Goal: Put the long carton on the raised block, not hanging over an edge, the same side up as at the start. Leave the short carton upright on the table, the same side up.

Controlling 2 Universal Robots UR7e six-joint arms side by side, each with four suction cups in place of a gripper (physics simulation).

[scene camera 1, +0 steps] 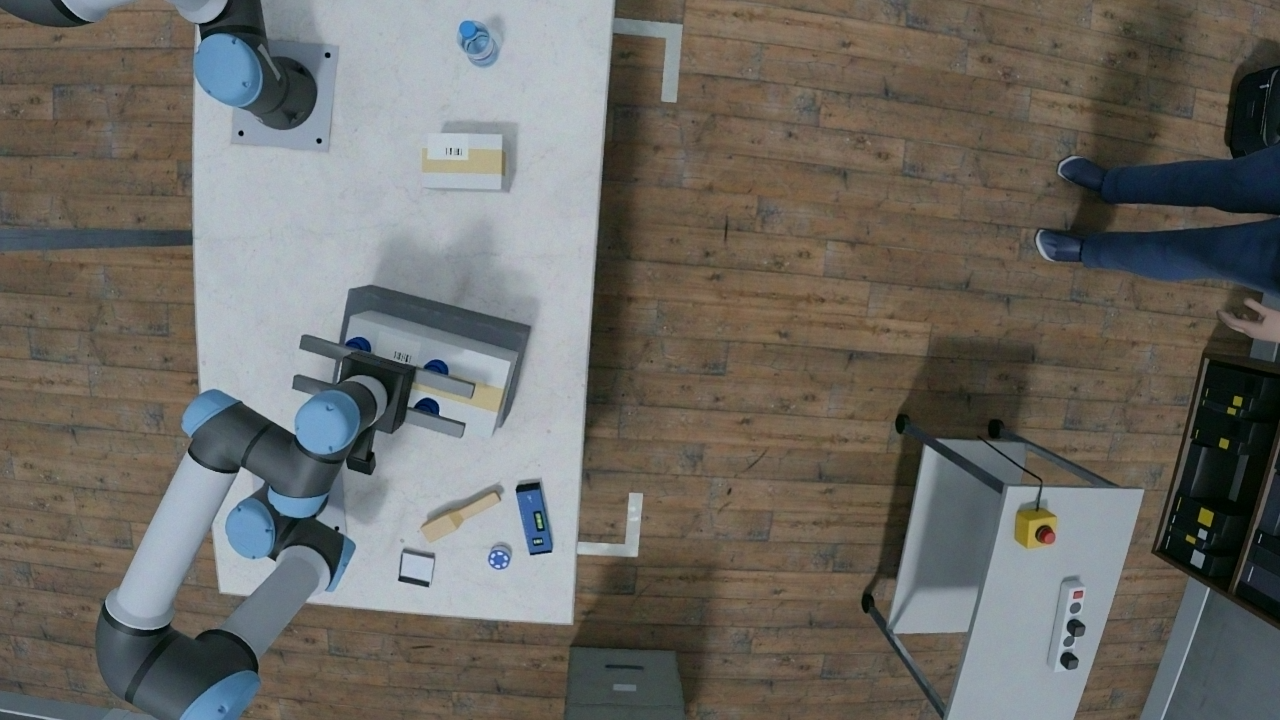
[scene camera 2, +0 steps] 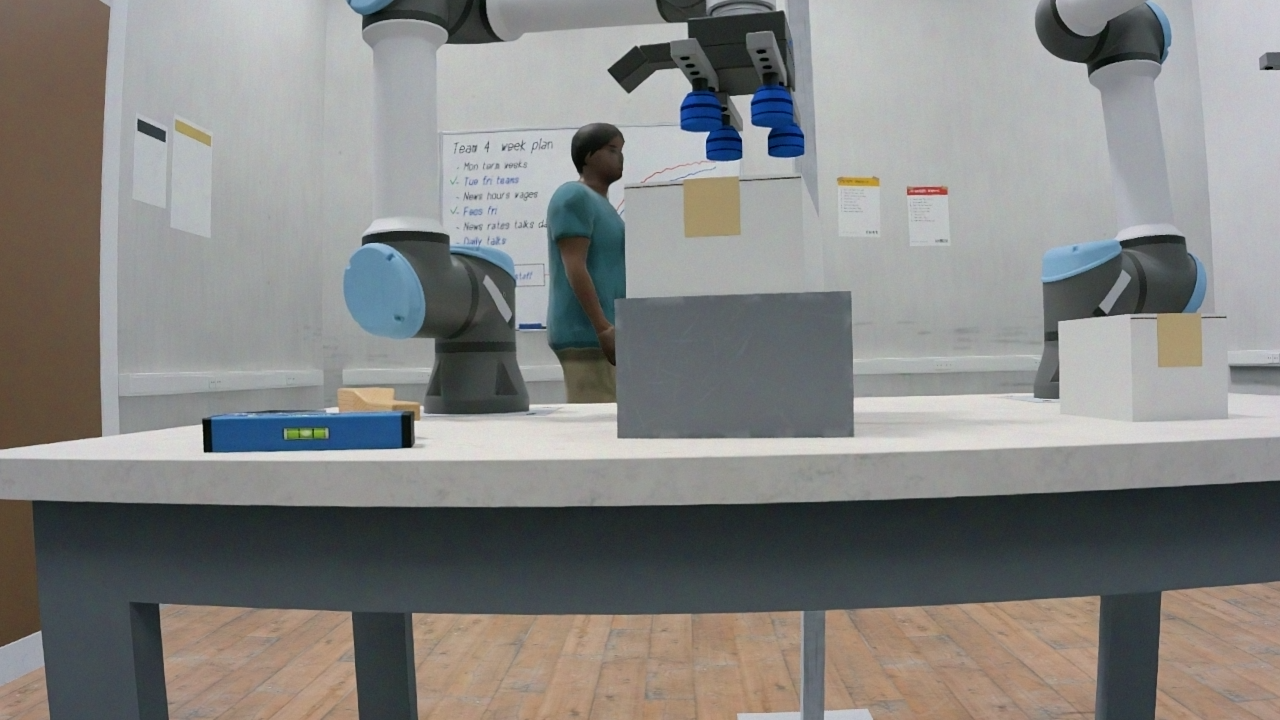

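Pixels of known places: right hand at its tool point: (scene camera 2: 746, 141); left arm's base at its link origin: (scene camera 1: 283, 94); right arm's base at its link origin: (scene camera 2: 476, 412).
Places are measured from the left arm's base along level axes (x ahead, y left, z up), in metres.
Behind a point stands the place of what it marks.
The long white carton (scene camera 1: 483, 360) {x 0.534, y -0.468, z 0.221 m} (scene camera 2: 716, 264) {x 0.572, y -0.537, z 0.146 m} with a tan tape band rests upright on the grey raised block (scene camera 1: 438, 317) {x 0.418, y -0.416, z 0.120 m} (scene camera 2: 733, 367) {x 0.576, y -0.525, z 0.059 m}. In scene camera 1, strips of block top show along its upper and right sides; its lower-left side hides the block edge there. The short white carton (scene camera 1: 462, 179) {x 0.434, y -0.144, z 0.101 m} (scene camera 2: 1105, 367) {x 0.459, y -0.158, z 0.051 m} stands upright on the table, at the right in scene camera 2. My right gripper (scene camera 1: 392, 376) {x 0.394, y -0.505, z 0.294 m} (scene camera 2: 745, 125) {x 0.394, y -0.505, z 0.294 m} is over the long carton, its blue cups apart from the lid with a visible gap, holding nothing. My left gripper's cups do not show.
On the table (scene camera 1: 295, 232) {x 0.052, y -0.289, z 0.000 m} (scene camera 2: 537, 474) {x 0.732, y -0.659, z -0.010 m} are a blue level (scene camera 1: 534, 517) {x 0.644, y -0.858, z 0.027 m} (scene camera 2: 259, 431) {x 0.680, y -0.897, z 0.016 m}, a wooden piece (scene camera 1: 460, 515) {x 0.476, y -0.873, z 0.033 m} (scene camera 2: 371, 400) {x 0.481, y -0.881, z 0.033 m}, a blue round item (scene camera 1: 499, 557) {x 0.572, y -0.973, z 0.023 m}, a small white-topped box (scene camera 1: 416, 566) {x 0.372, y -1.039, z 0.001 m} and a bottle (scene camera 1: 478, 44) {x 0.437, y 0.112, z 0.116 m}. A person (scene camera 2: 586, 259) stands behind the table.
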